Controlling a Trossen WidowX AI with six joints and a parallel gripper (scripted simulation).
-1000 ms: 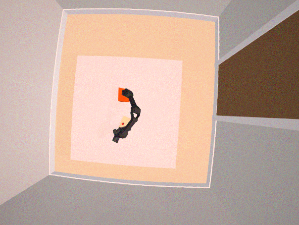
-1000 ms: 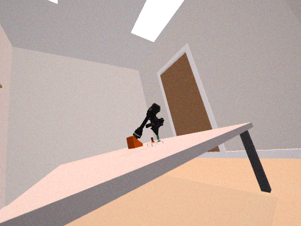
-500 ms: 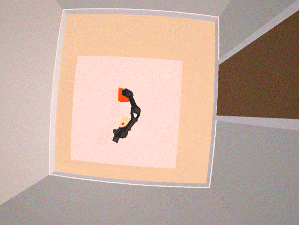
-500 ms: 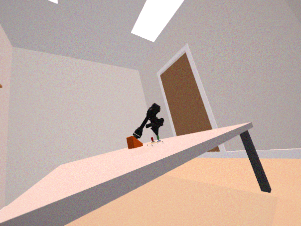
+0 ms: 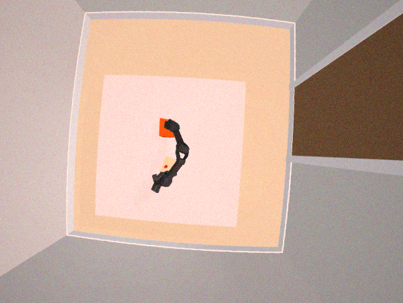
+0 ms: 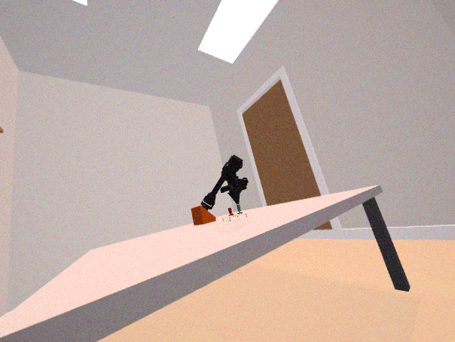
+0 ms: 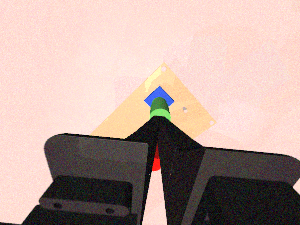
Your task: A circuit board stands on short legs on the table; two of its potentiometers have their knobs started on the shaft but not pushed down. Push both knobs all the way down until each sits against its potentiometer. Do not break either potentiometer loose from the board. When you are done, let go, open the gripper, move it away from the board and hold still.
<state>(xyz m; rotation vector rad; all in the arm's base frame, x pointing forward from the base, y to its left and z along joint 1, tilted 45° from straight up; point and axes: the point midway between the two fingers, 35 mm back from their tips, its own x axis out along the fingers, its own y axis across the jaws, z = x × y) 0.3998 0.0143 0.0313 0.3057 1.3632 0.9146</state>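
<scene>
The green knob is 20 mm below my gripper tip. From my gripper tip the other things lie so: red knob 50 mm behind, 20 mm to the right, 20 mm below.
</scene>
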